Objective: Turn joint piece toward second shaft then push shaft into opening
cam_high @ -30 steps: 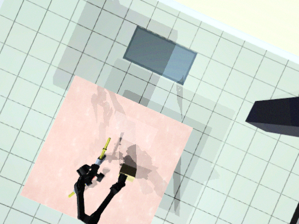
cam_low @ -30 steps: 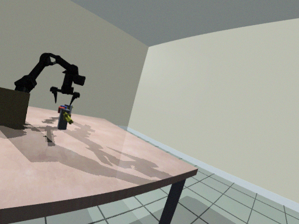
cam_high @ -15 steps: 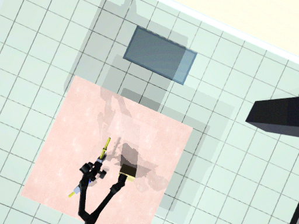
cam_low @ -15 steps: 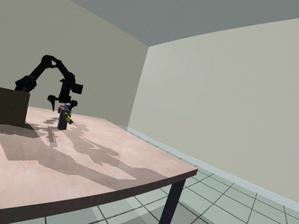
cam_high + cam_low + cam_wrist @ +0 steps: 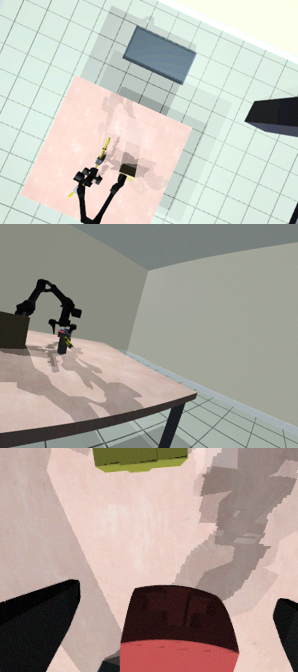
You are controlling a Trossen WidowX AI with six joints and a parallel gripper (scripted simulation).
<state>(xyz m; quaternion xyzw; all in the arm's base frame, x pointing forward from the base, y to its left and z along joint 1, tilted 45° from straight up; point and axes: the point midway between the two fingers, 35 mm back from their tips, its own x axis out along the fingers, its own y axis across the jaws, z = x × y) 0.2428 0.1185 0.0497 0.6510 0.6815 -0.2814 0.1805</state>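
The red joint piece lies 2 cm to the left of my gripper tip and 1 cm above it.
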